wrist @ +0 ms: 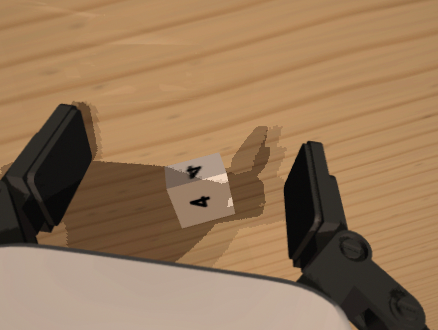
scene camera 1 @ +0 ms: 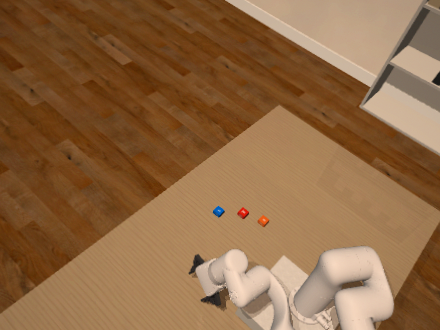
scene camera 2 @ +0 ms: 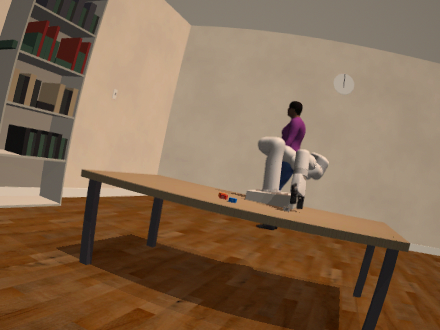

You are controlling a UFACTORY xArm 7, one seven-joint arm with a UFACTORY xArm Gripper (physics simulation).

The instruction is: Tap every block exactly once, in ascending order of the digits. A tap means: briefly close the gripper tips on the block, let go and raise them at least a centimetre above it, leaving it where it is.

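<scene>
A white block [wrist: 202,202] with a black 4 on its top and side lies on the table between the open fingers in the wrist view, with a gap to each. It is hidden in scene view 1. A blue block [scene camera 1: 218,211] [scene camera 2: 233,200], a red block [scene camera 1: 243,213] and an orange block [scene camera 1: 263,221] stand in a loose row; their digits are too small to read. In scene view 2 the red and orange ones overlap. My gripper [scene camera 1: 196,286] [scene camera 2: 297,204] [wrist: 190,148] is open and empty, pointing down low over the table, away from that row.
The wooden table [scene camera 1: 165,235] [scene camera 2: 150,186] carries the arm's pale base plate [scene camera 1: 286,269] [scene camera 2: 257,195]. The arm covers part of the table in scene view 1. A person [scene camera 2: 295,131] stands behind the arm. A bookshelf [scene camera 2: 71,135] stands at the left in scene view 2.
</scene>
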